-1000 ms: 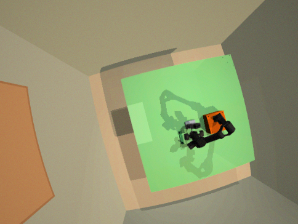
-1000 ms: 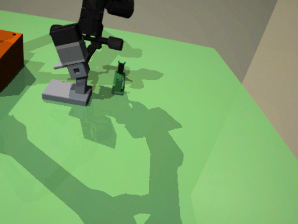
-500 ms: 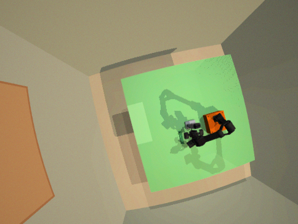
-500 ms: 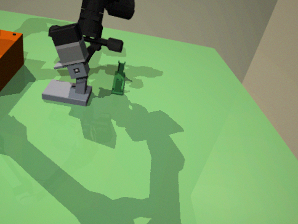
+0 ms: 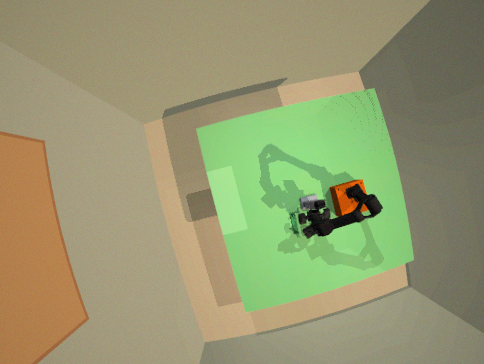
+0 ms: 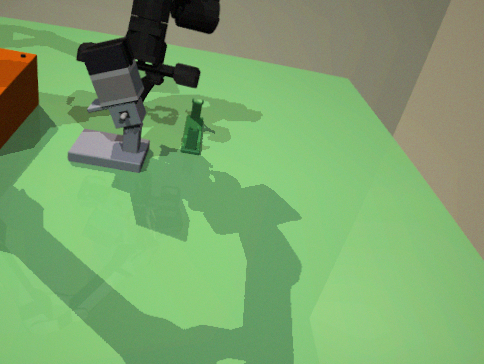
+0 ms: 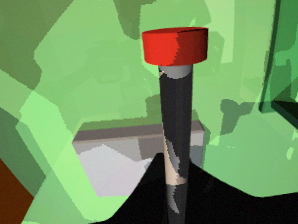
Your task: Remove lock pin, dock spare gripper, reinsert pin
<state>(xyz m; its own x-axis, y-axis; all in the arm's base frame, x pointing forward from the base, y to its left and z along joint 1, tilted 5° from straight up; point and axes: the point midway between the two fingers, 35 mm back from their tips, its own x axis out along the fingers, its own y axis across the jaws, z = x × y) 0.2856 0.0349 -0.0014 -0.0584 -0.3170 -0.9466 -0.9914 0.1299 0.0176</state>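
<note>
My gripper tip is 4 cm to the left of the grey mount and 2 cm past it. Also, from my gripper tip: green rest: 11 cm ahead, 6 cm to the left, 2 cm below; spare gripper: 8 cm above, 4 cm to the right, 2 cm behind.
</note>
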